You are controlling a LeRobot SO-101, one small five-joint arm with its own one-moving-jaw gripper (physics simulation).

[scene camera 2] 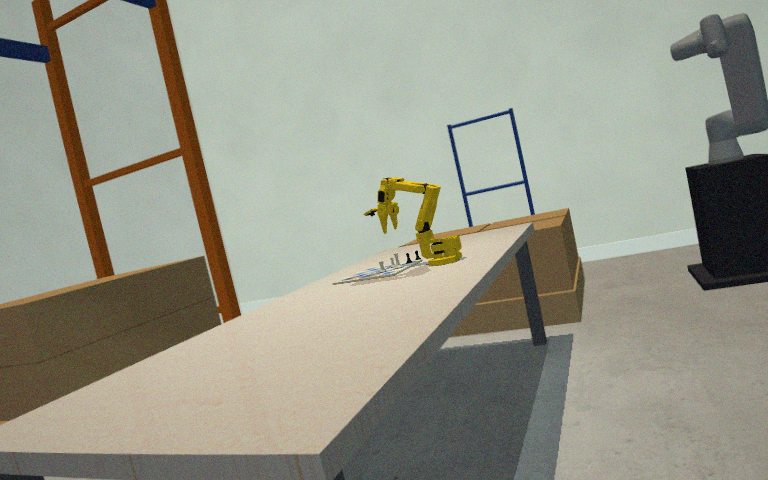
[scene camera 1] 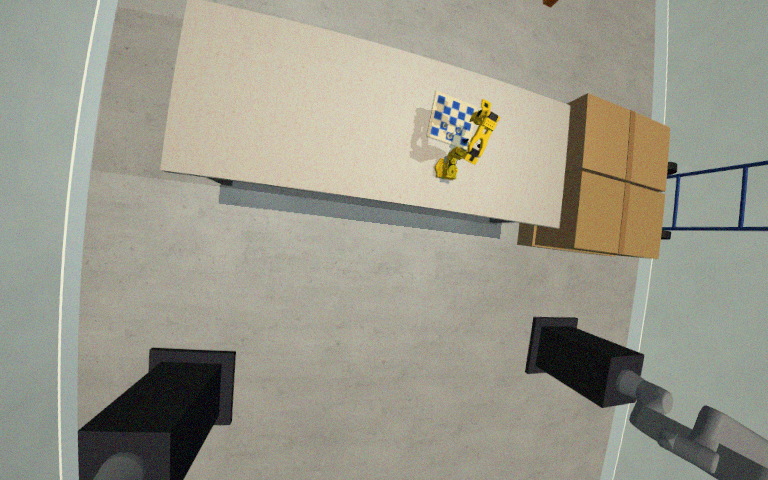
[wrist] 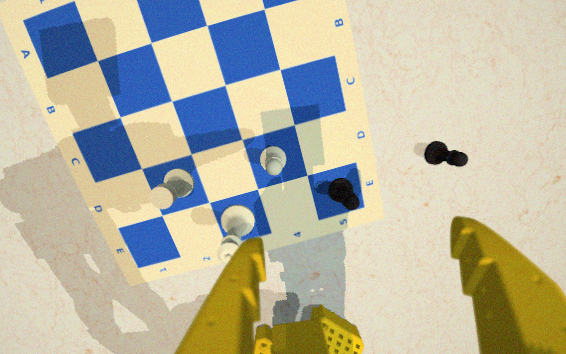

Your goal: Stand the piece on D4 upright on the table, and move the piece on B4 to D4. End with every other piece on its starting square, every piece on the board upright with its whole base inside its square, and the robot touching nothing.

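Places are measured from the arm's base along level axes (x left, y ahead, z down), in centimetres.
Where they show: hand, tool point: (scene camera 2: 385, 232) (scene camera 1: 470, 121) (wrist: 263, 252); arm's base, link origin: (scene camera 2: 440, 262) (scene camera 1: 445, 165) (wrist: 297, 334).
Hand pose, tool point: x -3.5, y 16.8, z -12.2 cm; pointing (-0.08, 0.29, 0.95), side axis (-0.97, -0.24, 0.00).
Things, the pixels of their top centre, and the offset from my tool point. Level surfaces: height alone.
- small white piece, top centre: (wrist: 274, 169) (scene camera 1: 461, 128) dx -0.6, dy +0.1, dz +8.4 cm
- D2, top centre: (wrist: 161, 198) (scene camera 2: 380, 261) (scene camera 1: 448, 122) dx +6.4, dy +1.0, dz +8.3 cm
- E3, top centre: (wrist: 227, 259) (scene camera 2: 395, 251) (scene camera 1: 454, 132) dx +3.6, dy -3.3, dz +6.3 cm
- cream board, top centre: (wrist: 207, 121) (scene camera 2: 378, 270) (scene camera 1: 452, 120) dx +2.6, dy +4.3, dz +11.6 cm
- long table, surface height: dz +12.2 cm
A small white piece (wrist: 273, 159) (scene camera 1: 458, 130) stands upright on D4, its base inside the square. B4 holds no piece. A black piece (wrist: 437, 152) (scene camera 2: 417, 255) stands upright on the table, off the board beyond column 5. White pieces stand on D2 (wrist: 178, 181) (scene camera 1: 444, 125) (scene camera 2: 381, 266) and E3 (wrist: 238, 220) (scene camera 1: 449, 135) (scene camera 2: 396, 259). Another black piece (wrist: 341, 190) (scene camera 1: 464, 141) (scene camera 2: 407, 258) stands on E5. My gripper (wrist: 356, 230) (scene camera 2: 390, 230) is open and empty, high above the board's column-5 side, touching no piece. Its left jaw overlaps the view near the E3 piece.
The blue and cream board (scene camera 1: 432, 121) (wrist: 372, 200) lies on the long table (scene camera 1: 283, 101) (scene camera 2: 254, 367). The arm's base (scene camera 1: 447, 168) (scene camera 2: 444, 257) stands beside row E. Cardboard boxes (scene camera 1: 600, 209) (scene camera 2: 523, 271) stand past the table's far end. Arm shadows fall across the board.
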